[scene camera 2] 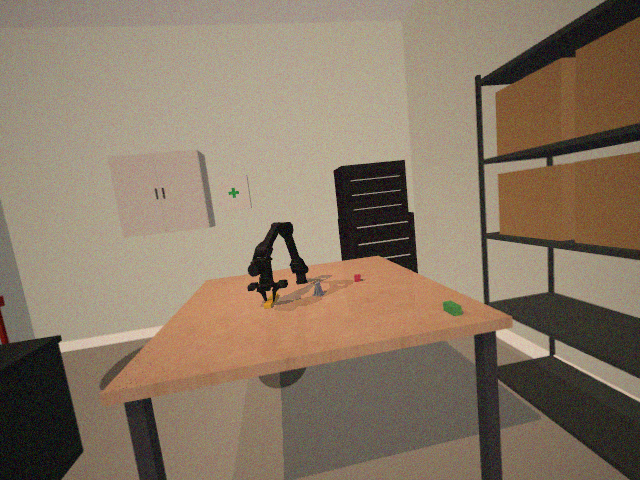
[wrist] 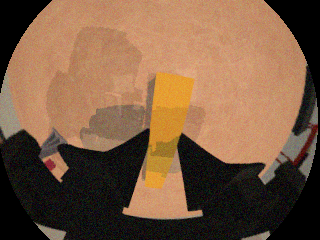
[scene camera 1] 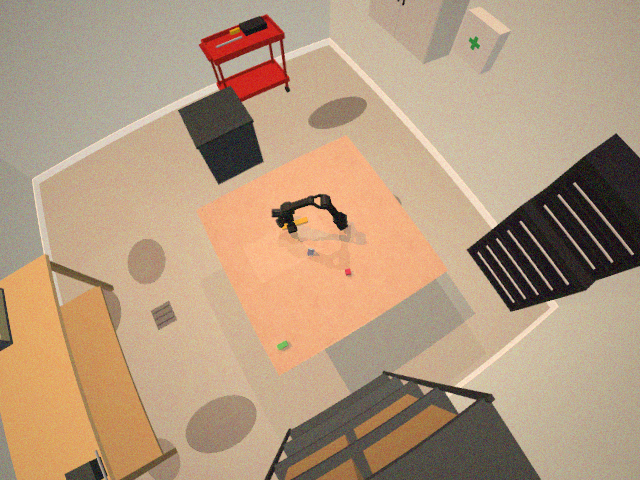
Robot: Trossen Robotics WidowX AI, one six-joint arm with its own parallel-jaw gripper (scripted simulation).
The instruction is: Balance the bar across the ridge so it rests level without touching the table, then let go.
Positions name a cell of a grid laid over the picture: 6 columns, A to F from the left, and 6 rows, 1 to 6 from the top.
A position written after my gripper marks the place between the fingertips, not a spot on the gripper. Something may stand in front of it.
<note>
I see my gripper (wrist: D4) and a yellow bar (wrist: D3).
</note>
